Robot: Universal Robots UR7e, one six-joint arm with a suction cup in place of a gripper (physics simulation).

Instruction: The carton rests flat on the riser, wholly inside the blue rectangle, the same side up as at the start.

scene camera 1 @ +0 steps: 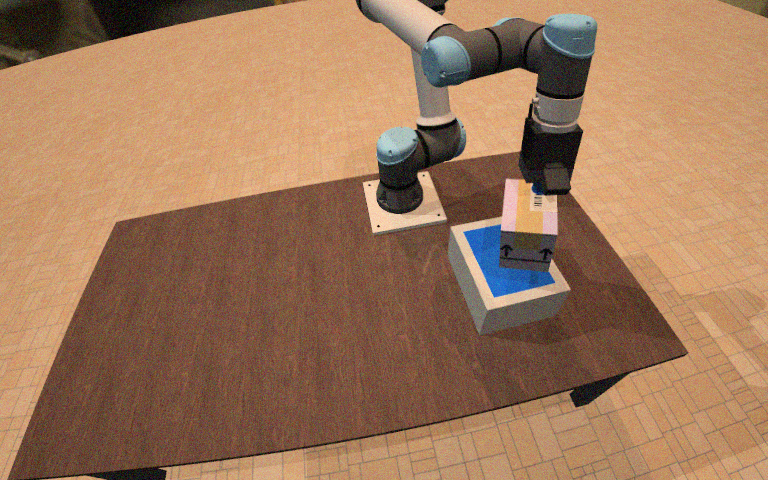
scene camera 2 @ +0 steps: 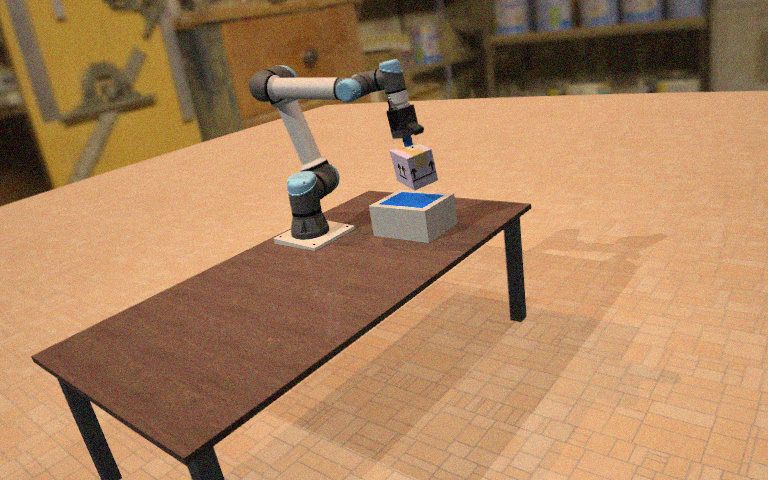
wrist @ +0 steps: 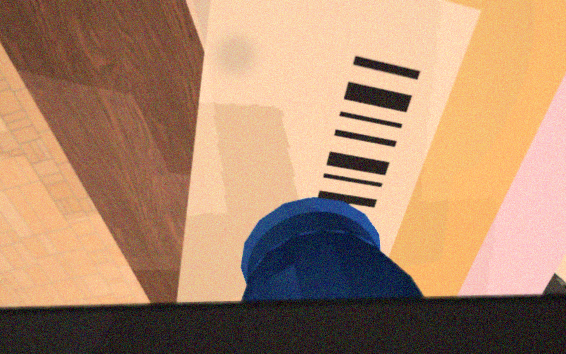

my suction cup: holds a carton
a riser: on the table
